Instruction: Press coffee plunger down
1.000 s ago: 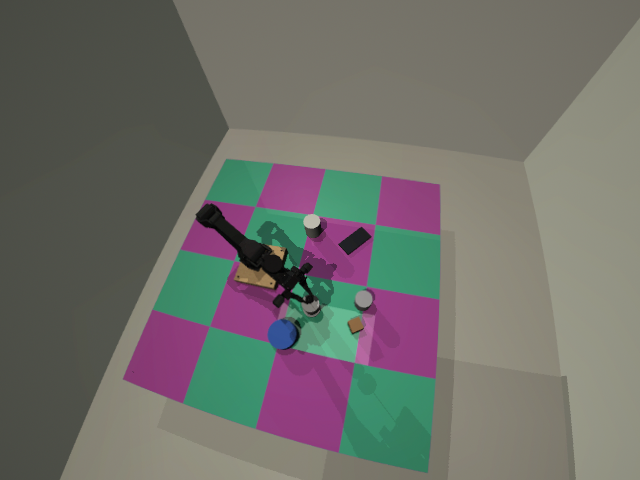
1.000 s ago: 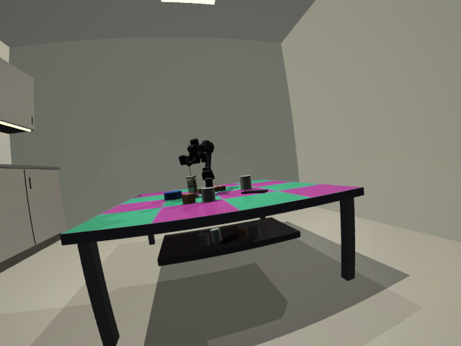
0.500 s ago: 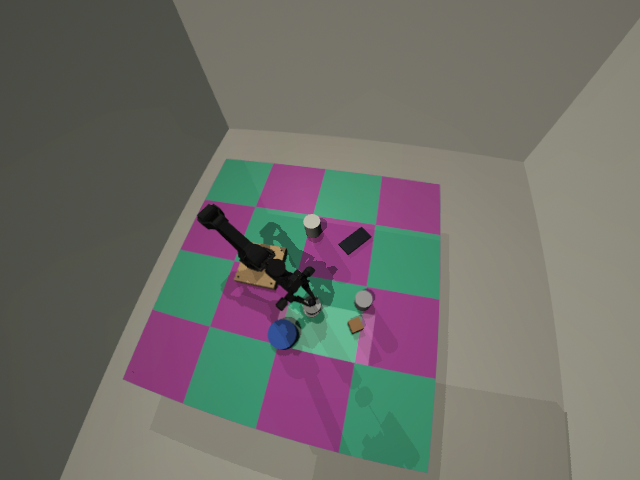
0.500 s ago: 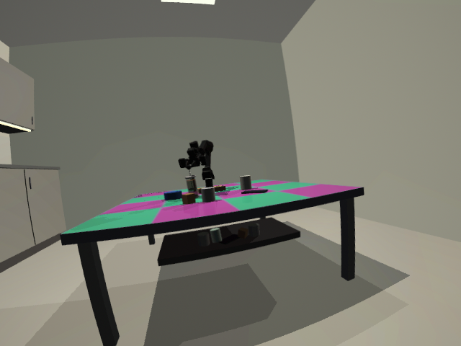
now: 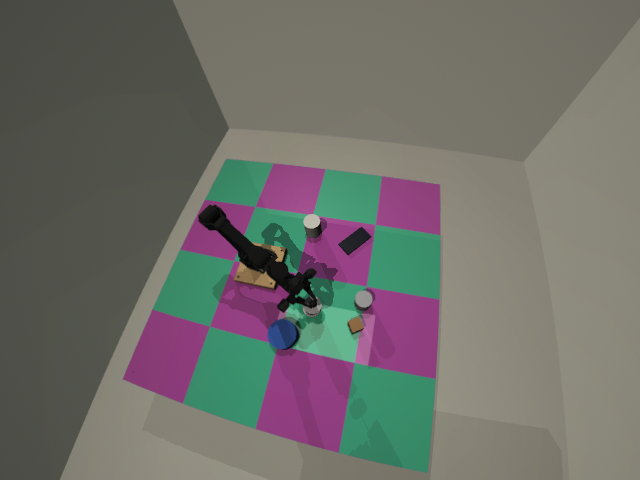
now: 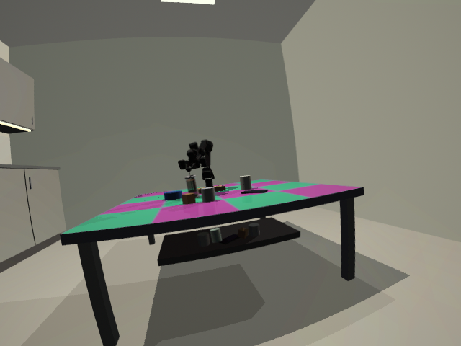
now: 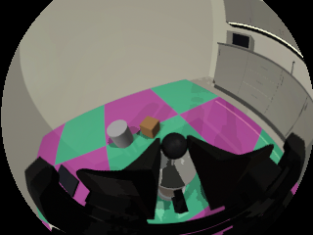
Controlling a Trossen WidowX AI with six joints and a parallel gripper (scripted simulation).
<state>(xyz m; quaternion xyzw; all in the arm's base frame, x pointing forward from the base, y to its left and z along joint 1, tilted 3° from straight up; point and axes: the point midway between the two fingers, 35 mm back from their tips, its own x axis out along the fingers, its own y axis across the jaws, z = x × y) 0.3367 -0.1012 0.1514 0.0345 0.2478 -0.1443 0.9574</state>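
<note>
Now: the coffee press 40 mm behind my gripper tip, 10 mm to the left of it and 90 mm below it. From my gripper tip the other things lie so: white-topped cylinder 170 mm behind, 370 mm to the left, 130 mm below; blue disc 100 mm behind, 140 mm to the right, 160 mm below.
</note>
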